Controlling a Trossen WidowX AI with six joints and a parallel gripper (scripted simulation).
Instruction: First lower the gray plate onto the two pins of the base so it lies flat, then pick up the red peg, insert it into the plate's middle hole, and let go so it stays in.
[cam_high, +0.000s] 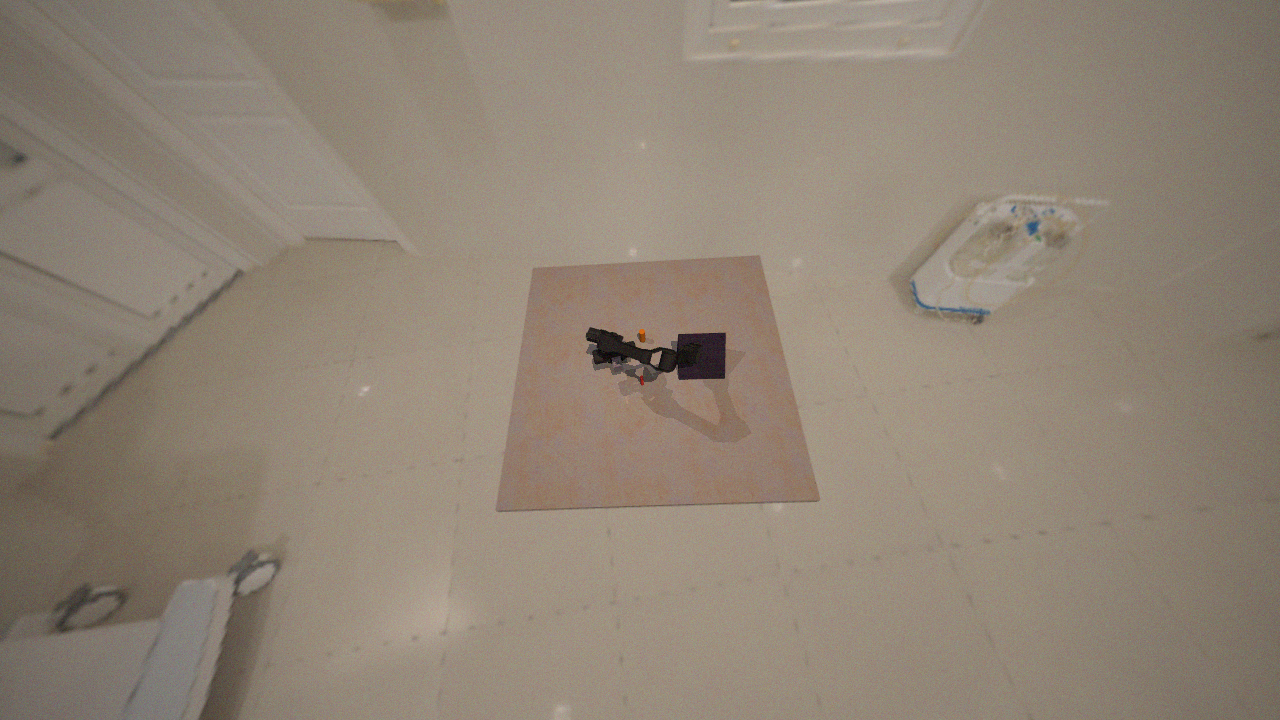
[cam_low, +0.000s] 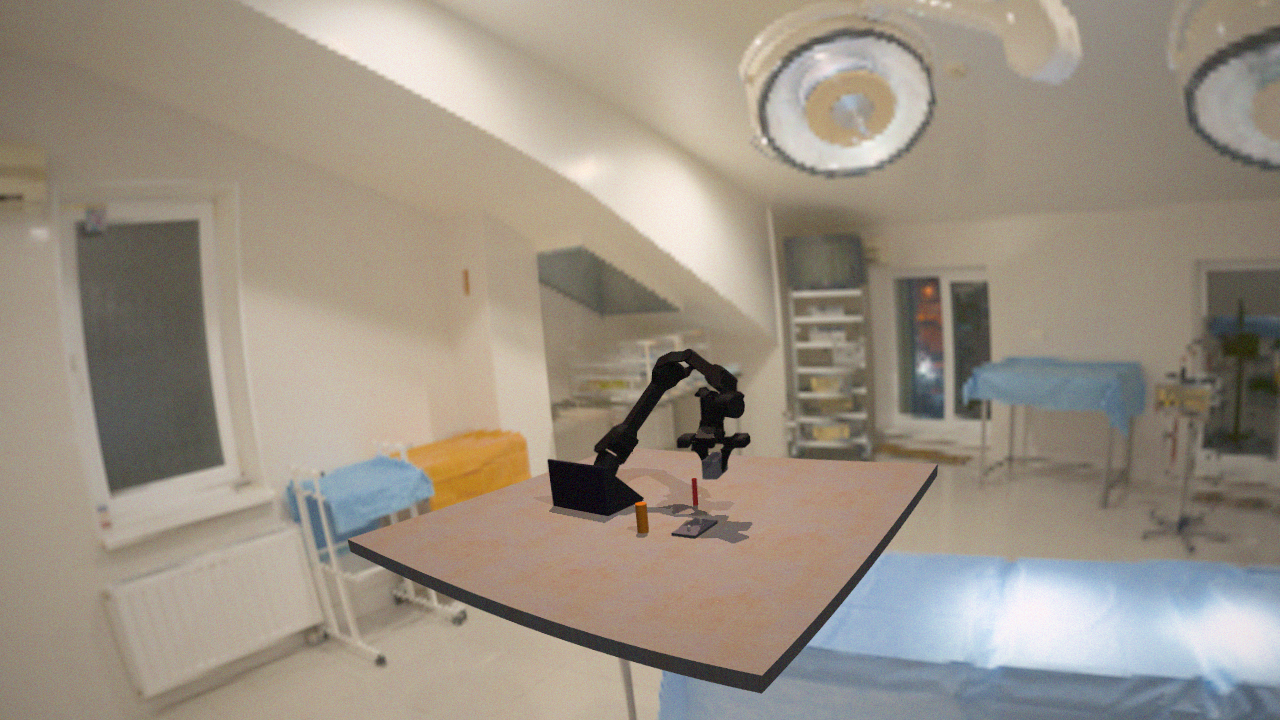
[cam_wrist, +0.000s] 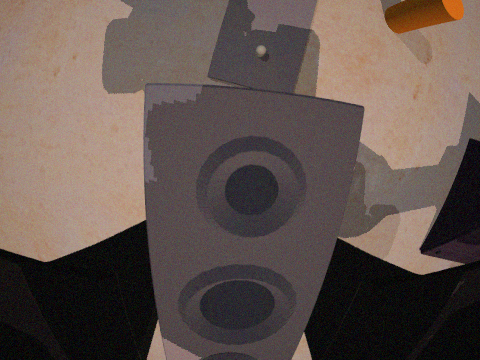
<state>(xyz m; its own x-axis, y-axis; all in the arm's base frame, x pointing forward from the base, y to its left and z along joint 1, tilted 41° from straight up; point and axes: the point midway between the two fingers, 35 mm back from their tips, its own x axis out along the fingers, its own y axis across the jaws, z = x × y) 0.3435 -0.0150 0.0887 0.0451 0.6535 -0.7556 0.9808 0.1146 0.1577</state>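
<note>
Now: gripper tip 120 mm to the left of the gray base and 120 mm above it. The rest, counted from my gripper tip: orange peg (180 mm to the right, 120 mm behind, 90 mm below); red peg (110 mm behind, 90 mm below, 60 mm to the left); gray plate (30 mm above).
</note>
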